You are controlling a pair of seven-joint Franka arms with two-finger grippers.
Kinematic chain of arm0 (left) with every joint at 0, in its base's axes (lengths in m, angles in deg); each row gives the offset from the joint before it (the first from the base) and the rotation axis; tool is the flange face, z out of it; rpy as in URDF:
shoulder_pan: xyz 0 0 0.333 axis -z
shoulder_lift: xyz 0 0 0 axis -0.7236 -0.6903 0
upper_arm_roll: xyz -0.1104 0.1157 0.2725 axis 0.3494 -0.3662 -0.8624
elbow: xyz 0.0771 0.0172 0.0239 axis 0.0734 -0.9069 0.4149
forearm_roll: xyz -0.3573 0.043 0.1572 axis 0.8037 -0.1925 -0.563
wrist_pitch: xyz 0 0 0 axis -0.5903 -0.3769 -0.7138
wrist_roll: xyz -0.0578 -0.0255 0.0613 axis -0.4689 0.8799 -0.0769
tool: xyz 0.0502 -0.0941 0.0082 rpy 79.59 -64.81 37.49
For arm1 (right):
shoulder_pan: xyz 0 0 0.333 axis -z
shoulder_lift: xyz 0 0 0 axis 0.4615 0.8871 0
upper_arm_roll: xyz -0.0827 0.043 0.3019 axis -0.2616 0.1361 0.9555
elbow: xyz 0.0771 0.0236 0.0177 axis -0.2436 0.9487 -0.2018
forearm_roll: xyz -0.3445 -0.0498 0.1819 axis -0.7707 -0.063 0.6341
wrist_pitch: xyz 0 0 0 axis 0.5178 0.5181 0.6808
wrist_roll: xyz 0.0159 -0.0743 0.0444 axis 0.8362 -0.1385 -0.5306
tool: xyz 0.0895 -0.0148 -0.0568 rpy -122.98 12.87 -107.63
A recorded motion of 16 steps. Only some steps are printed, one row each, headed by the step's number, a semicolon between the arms.
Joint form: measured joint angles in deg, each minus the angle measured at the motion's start. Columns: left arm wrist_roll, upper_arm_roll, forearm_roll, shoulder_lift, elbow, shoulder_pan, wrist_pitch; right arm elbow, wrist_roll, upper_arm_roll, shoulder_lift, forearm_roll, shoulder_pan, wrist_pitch.
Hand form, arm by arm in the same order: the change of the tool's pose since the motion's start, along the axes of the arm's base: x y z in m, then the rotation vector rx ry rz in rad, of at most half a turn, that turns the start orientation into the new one. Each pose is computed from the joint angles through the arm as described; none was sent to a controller.
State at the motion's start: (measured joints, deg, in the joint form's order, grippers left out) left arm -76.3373 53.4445 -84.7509 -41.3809 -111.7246 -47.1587 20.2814; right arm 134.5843 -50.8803 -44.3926 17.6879 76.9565 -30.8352 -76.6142
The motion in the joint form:
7: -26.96 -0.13 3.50 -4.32 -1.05 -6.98 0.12; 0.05 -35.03 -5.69 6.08 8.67 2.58 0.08
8: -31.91 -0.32 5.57 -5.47 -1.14 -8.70 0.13; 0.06 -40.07 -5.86 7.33 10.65 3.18 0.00
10: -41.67 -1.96 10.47 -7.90 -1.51 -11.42 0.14; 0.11 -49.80 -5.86 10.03 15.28 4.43 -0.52
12: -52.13 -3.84 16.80 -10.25 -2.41 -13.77 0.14; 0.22 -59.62 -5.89 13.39 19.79 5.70 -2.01
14: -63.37 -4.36 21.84 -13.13 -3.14 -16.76 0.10; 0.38 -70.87 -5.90 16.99 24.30 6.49 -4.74
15: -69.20 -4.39 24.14 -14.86 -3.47 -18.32 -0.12; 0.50 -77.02 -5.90 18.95 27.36 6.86 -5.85
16: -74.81 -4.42 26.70 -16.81 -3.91 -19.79 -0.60; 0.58 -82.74 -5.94 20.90 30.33 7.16 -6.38
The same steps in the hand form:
7: 0.0119 0.0684 -0.0527 -0.1578 0.0211 -0.3310; 0.0197 -0.0627 -0.0585 0.2482 0.0514 0.4271
8: 0.0137 0.0847 -0.0651 -0.2141 0.0126 -0.3775; 0.0233 -0.0667 -0.0704 0.2993 0.0486 0.4900
10: 0.0151 0.1203 -0.0920 -0.3329 -0.0198 -0.4533; 0.0315 -0.0714 -0.0958 0.4096 0.0248 0.6075
12: 0.0138 0.1515 -0.1207 -0.4705 -0.0866 -0.5314; 0.0418 -0.0783 -0.1277 0.5099 -0.0185 0.7159
14: 0.0119 0.1804 -0.1542 -0.5922 -0.1678 -0.6263; 0.0535 -0.0822 -0.1621 0.5940 -0.0929 0.8461
15: 0.0102 0.1937 -0.1739 -0.6532 -0.2114 -0.6759; 0.0586 -0.0829 -0.1812 0.6466 -0.1411 0.9108
16: 0.0078 0.2052 -0.1967 -0.7214 -0.2572 -0.7180; 0.0621 -0.0829 -0.2004 0.7003 -0.1845 0.9672

